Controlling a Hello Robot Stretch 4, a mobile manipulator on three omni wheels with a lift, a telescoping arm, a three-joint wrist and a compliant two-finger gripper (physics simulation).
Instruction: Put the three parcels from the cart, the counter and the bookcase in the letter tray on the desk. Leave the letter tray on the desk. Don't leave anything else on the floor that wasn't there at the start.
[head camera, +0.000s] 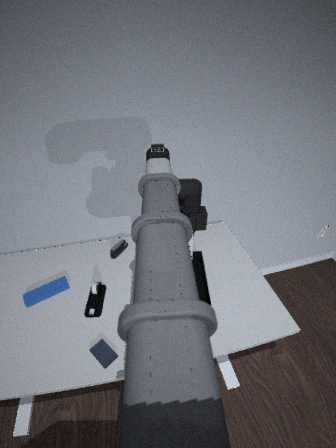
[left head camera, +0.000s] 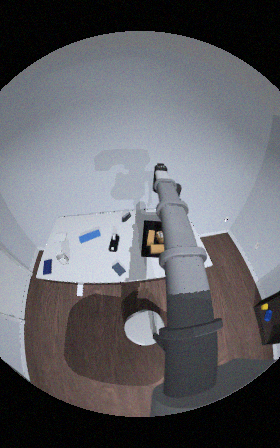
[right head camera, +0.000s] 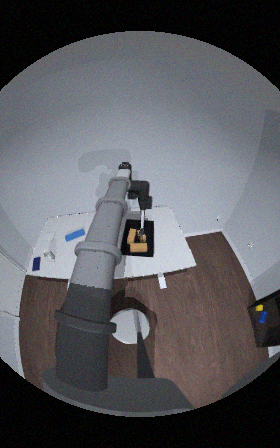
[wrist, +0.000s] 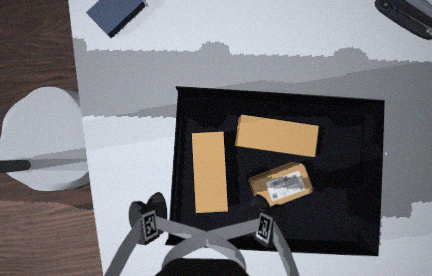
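Seen in the pictures: gripper, fingertip midpoint: (right head camera: 141, 228) (wrist: 208, 210); robot's base, origin of the base link: (left head camera: 143, 326) (right head camera: 130, 325).
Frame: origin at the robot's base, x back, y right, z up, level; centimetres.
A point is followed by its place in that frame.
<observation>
The black letter tray (wrist: 280, 106) @(z 69.5, x -75.8, y -5.1 cm) (right head camera: 151, 242) @(z 69.5, x -69.7, y 17.9 cm) stands on the white desk (wrist: 120, 140) @(z 69.2, x -46.2, y 1.6 cm) (right head camera: 175, 250) @(z 69.2, x -61.8, y 37.9 cm). Three cardboard parcels lie inside it: a plain one (wrist: 210, 170) @(z 74.7, x -63.0, y 6.5 cm) along the tray's near-left side in the wrist view, a second plain one (wrist: 277, 136) @(z 74.7, x -74.0, y 0.8 cm) towards the upper side, and a smaller one (wrist: 285, 184) @(z 75.5, x -75.2, y 8.6 cm) with a white label, lying at a slant. My gripper (wrist: 208, 210) @(z 93.7, x -63.1, y 8.7 cm) (right head camera: 142, 233) @(z 93.7, x -63.1, y 8.7 cm) hangs above the tray, with its fingers apart and nothing between them. One finger is outside the tray's left edge in the wrist view, the other overlaps the labelled parcel's lower edge. The arm hides much of the tray in the head view.
A blue block (head camera: 46, 291) @(z 72.2, x -72.0, y -53.3 cm), a black device (head camera: 95, 300) @(z 72.3, x -66.6, y -29.3 cm), a dark stapler-like thing (head camera: 119, 248) @(z 72.7, x -98.8, y -22.4 cm) and a dark blue box (head camera: 103, 353) @(z 71.0, x -44.4, y -22.8 cm) lie on the desk left of the arm. A round white stool (left head camera: 142, 327) @(z 18.7, x 0.0, y -2.0 cm) (right head camera: 129, 325) @(z 18.7, x -0.7, y 0.4 cm) stands before the desk. A wall rises behind it.
</observation>
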